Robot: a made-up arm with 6 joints.
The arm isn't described. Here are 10 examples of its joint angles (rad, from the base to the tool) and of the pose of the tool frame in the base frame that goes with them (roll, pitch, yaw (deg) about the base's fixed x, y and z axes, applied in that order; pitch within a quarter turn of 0, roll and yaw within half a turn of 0; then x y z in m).
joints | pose
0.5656 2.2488 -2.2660 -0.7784 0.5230 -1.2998 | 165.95 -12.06 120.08 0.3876 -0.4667 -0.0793
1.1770 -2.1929 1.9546 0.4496 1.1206 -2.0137 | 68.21 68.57 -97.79 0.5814 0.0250 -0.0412
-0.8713 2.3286 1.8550 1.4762 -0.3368 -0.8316 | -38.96 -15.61 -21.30 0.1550 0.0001 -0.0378
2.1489 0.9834 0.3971 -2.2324 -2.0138 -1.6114 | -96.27 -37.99 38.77 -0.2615 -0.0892 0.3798
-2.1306 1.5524 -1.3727 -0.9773 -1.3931 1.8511 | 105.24 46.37 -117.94 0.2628 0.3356 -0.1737
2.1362 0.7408 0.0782 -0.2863 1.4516 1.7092 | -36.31 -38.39 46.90 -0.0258 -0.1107 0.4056
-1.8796 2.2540 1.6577 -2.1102 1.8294 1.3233 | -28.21 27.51 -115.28 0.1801 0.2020 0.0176
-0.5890 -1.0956 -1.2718 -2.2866 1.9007 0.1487 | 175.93 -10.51 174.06 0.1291 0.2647 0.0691
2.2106 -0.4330 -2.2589 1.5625 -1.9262 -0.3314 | -142.26 58.12 -19.68 0.0446 -0.0835 0.1507
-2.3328 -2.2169 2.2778 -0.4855 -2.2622 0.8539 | -53.39 0.57 149.10 0.5760 0.0685 0.7111
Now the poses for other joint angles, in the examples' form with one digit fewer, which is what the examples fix.
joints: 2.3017 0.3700 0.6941 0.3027 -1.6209 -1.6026
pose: 88.3 -3.2 75.5 -0.062 -0.304 -0.048
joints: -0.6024 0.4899 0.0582 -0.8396 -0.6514 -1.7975
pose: 11.4 47.4 6.4 -0.157 -0.105 0.215
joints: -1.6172 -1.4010 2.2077 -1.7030 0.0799 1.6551
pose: 177.9 -68.2 -140.8 0.420 0.041 0.660
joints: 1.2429 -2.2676 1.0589 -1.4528 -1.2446 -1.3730
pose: 40.5 -19.7 119.1 0.867 -0.085 -0.142
